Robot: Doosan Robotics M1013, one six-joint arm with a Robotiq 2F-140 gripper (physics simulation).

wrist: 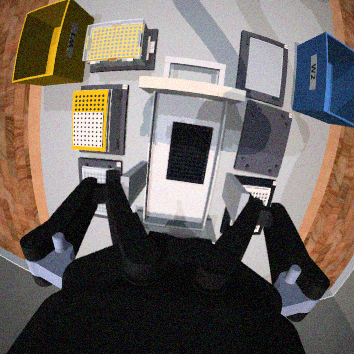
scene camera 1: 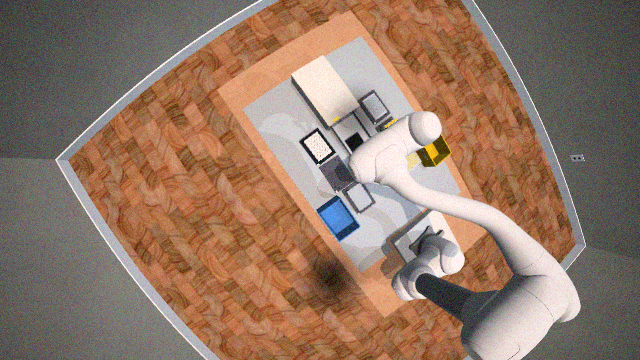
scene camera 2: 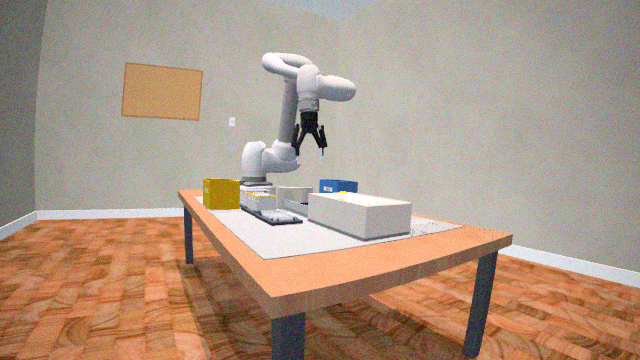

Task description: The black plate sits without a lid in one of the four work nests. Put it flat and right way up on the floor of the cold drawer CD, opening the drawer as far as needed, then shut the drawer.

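Seen in the pictures: gripper, between the fingertips: (wrist: 185, 178) (scene camera 2: 310, 164); arm's base, origin of its link: (scene camera 1: 426, 246) (scene camera 2: 254, 184).
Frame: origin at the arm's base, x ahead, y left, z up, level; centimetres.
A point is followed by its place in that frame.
Note:
The black plate (wrist: 190, 152) {x 69.7, y -6.2, z -3.6 cm} (scene camera 1: 354, 140) {x 73.5, y -7.1, z -2.8 cm} lies flat on the floor of the open drawer (wrist: 162, 200) {x 81.5, y -12.5, z -4.0 cm} (scene camera 1: 344, 131) {x 80.4, y -6.6, z -4.0 cm}, without a lid, apart from the side walls. Its wells show in the wrist view. The drawer's front panel (wrist: 190, 88) {x 57.2, y -6.7, z 3.6 cm} (scene camera 2: 296, 194) {x 57.7, y -6.2, z 0.5 cm} stands away from the white housing (scene camera 1: 325, 90) {x 101.9, y -11.1, z 4.5 cm} (scene camera 2: 360, 215) {x 114.8, y -22.9, z 1.4 cm}, with the handle (wrist: 195, 61) {x 51.7, y -5.7, z 1.8 cm} on its outer side. No CD label is readable. My gripper (wrist: 185, 178) {x 69.3, y -7.6, z 14.9 cm} (scene camera 2: 310, 152) {x 69.3, y -7.6, z 14.9 cm} is open and empty, high above the drawer and table. The arm hides part of the drawer in scene camera 1.
Beside the drawer are a bare dark nest (wrist: 262, 137) {x 65.7, y 10.5, z -4.6 cm}, a framed grey plate (wrist: 263, 67) {x 49.6, y 9.9, z -3.8 cm}, a yellow-and-white rack (wrist: 90, 120) {x 62.1, y -26.0, z 1.9 cm} and a lidded yellow box (wrist: 115, 42) {x 46.8, y -20.8, z 2.0 cm}. A yellow bin (wrist: 47, 45) {x 39.3, y -43.8, z -4.5 cm} (scene camera 2: 221, 194) {x 51.3, y -40.5, z 0.8 cm} and a blue bin (wrist: 312, 75) {x 50.3, y 19.9, z 1.6 cm} (scene camera 1: 338, 218) {x 48.0, y 26.6, z -5.4 cm} stand near opposite table edges.

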